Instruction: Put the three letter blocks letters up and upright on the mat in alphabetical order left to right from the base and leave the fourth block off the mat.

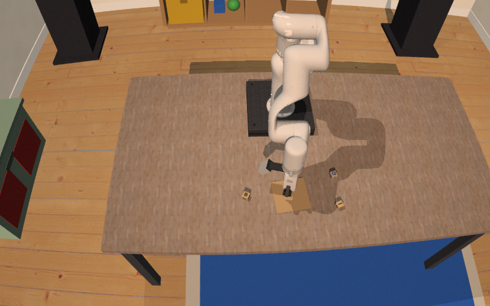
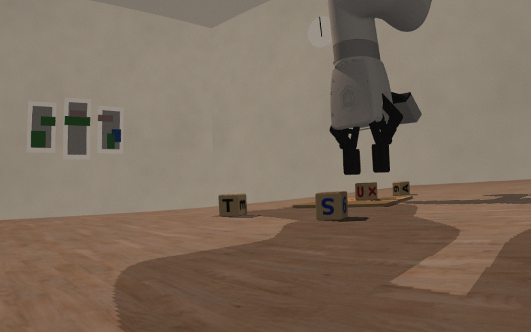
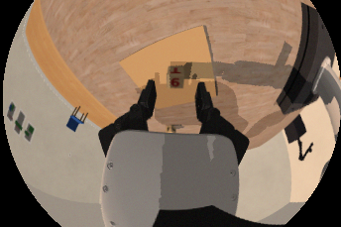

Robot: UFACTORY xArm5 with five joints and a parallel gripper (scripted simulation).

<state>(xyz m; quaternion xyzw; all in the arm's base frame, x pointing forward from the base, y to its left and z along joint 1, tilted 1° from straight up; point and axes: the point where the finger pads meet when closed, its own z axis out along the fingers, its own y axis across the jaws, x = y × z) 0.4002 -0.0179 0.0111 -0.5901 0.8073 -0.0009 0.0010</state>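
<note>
My hand is 40 mm above the letter block. From my hand the other things lie so: tan mat (60 mm below, 10 mm to the left, 10 mm ahead).
</note>
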